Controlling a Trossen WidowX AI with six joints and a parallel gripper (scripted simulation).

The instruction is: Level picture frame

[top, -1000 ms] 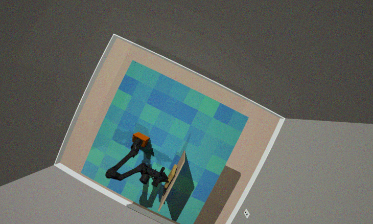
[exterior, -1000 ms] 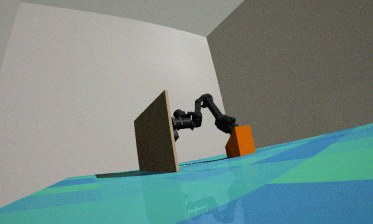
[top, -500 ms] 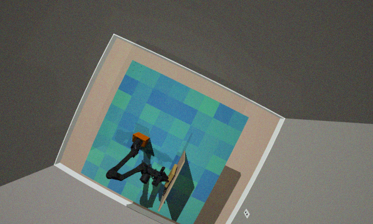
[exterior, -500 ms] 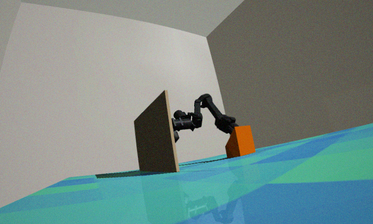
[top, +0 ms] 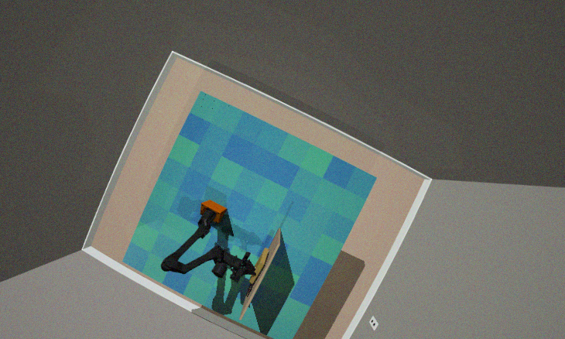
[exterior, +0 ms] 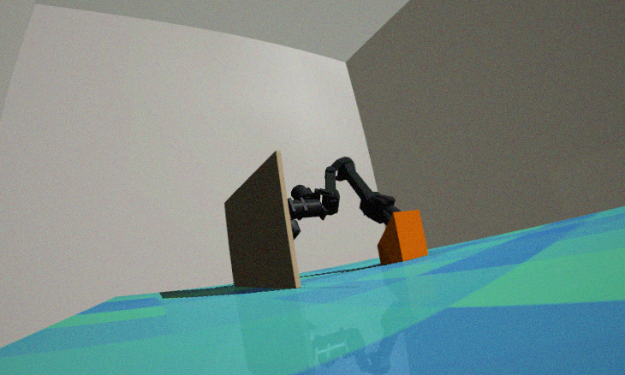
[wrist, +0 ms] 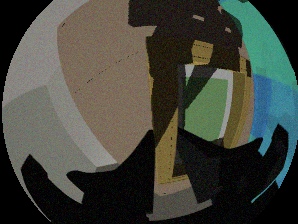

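My gripper tip is 5 cm above the picture frame and 2 cm to the right of it. Also, from my gripper tip: wall panel: 6 cm below, 2 cm ahead.
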